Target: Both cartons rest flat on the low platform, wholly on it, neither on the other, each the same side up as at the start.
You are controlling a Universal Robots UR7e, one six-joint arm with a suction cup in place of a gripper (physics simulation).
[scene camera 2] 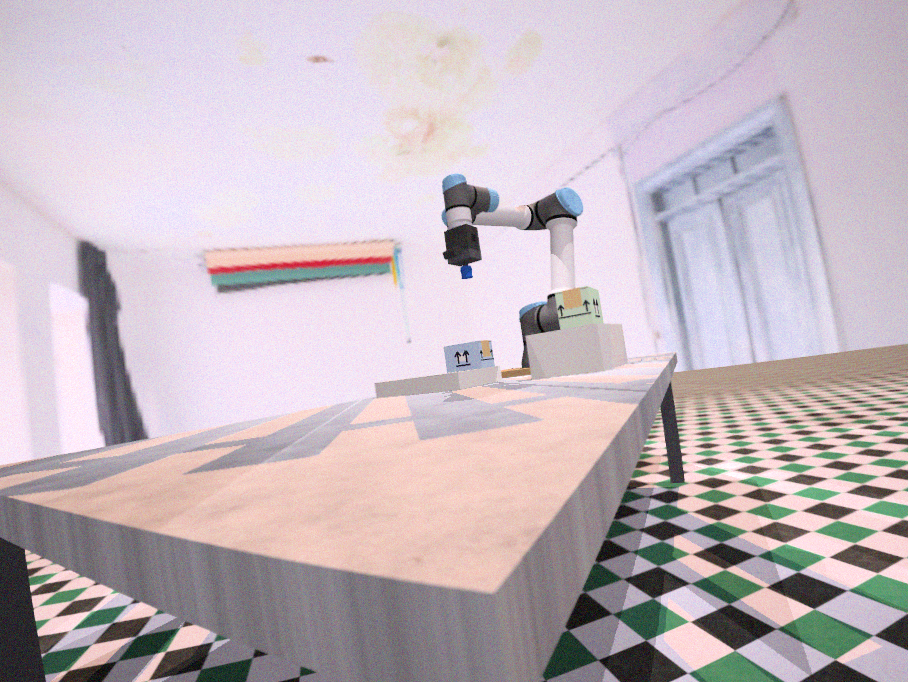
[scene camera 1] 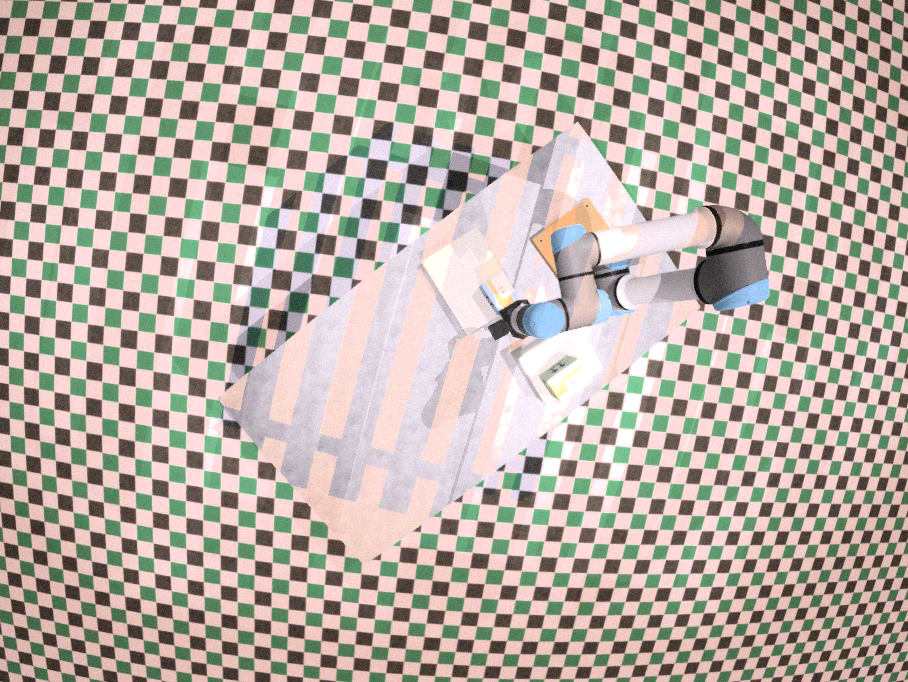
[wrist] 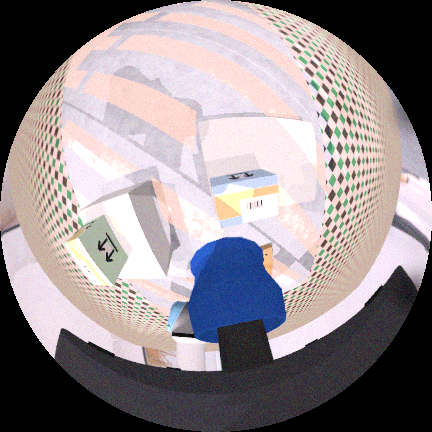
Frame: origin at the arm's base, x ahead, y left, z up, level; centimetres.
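Where they show: end effector, tool point: [scene camera 2: 467,277] [wrist: 227,267].
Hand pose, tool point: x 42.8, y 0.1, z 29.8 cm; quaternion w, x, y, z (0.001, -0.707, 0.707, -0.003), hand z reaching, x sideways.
Note:
Each offset is from my tool point to the centre of the thing. Level surfaces: height alone.
A blue carton @(dz -23.2, dx -5.0, dy -6.6 cm) [scene camera 1: 496,288] [scene camera 2: 468,356] [wrist: 252,200] sits upright on the low platform @(dz -29.8, dx +0.7, dy -15.6 cm) [scene camera 1: 455,282] [scene camera 2: 414,386] [wrist: 240,137], at the side nearest the arm; its arrows point up. Its far lower edge is hidden, so I cannot tell whether it overhangs. A green carton @(dz -15.0, dx -8.9, dy +29.6 cm) [scene camera 1: 561,375] [scene camera 2: 579,308] [wrist: 105,250] sits upright on a taller white block @(dz -26.2, dx -11.7, dy +26.4 cm) [scene camera 1: 528,359] [scene camera 2: 572,352] [wrist: 140,240], its arrows also up. My suction gripper [scene camera 2: 466,273] [wrist: 225,245] is open and holds nothing. It hangs well above the table, between the two supports; its cup is hidden in scene camera 1.
An orange board [scene camera 1: 579,212] [scene camera 2: 516,372] [wrist: 268,257] lies by the arm's base, behind the low platform as scene camera 2 sees it. The arm reaches over the table @(dz -32.2 cm) [scene camera 1: 352,367] [scene camera 2: 352,499] from its base. The tall block stands near one long table edge.

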